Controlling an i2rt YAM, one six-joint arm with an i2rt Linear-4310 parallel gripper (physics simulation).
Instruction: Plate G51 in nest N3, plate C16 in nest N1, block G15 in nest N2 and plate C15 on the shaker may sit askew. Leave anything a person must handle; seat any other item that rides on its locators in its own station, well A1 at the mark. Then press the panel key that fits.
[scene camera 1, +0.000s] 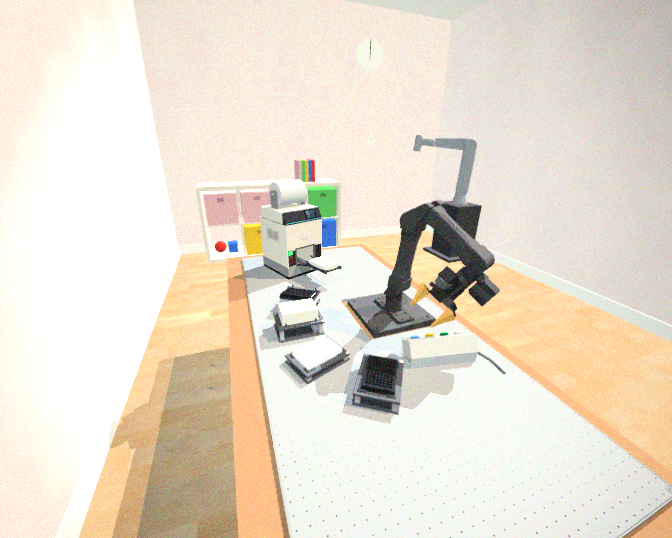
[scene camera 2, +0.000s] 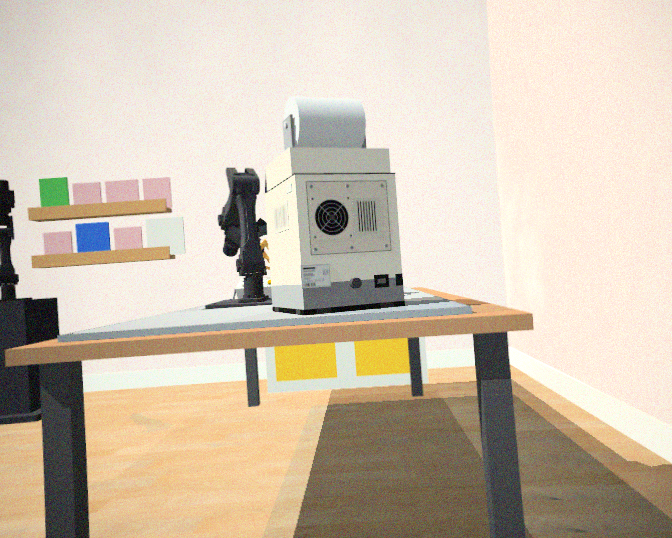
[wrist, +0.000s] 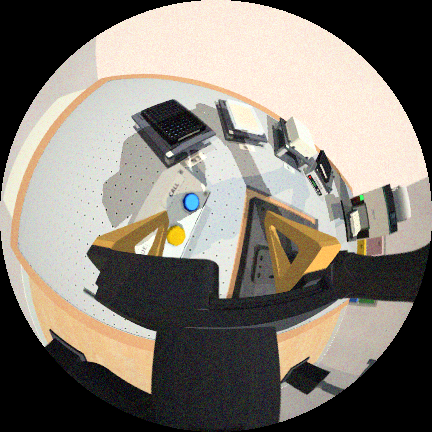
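My gripper (scene camera 1: 422, 314) (wrist: 216, 215) is open and empty above the panel (scene camera 1: 439, 351) (wrist: 160, 199) and base plate. Its blue key (scene camera 1: 414, 337) (wrist: 191, 202), beside CALL, and yellow key (scene camera 1: 429, 335) (wrist: 175, 235) show between the fingers; a green key (scene camera 1: 443, 334) shows in scene camera 1. A black plate (scene camera 1: 382, 372) (wrist: 172, 122) lies on nest N3. A low white plate (scene camera 1: 316, 354) (wrist: 242, 117) and a tall white block (scene camera 1: 298, 312) (wrist: 301, 136) sit on nests with unreadable labels. A black plate (scene camera 1: 298, 293) (wrist: 324, 167) is on the shaker. Exact seating is too small to judge.
A white instrument (scene camera 1: 277, 238) (scene camera 2: 353, 269) (wrist: 377, 210) stands at the table's far end, its tray out with a white plate (scene camera 1: 325, 263) (wrist: 355, 222). The arm's dark base plate (scene camera 1: 364, 316) (wrist: 245, 250) lies beside the panel. A cable (scene camera 1: 492, 361) leaves the panel.
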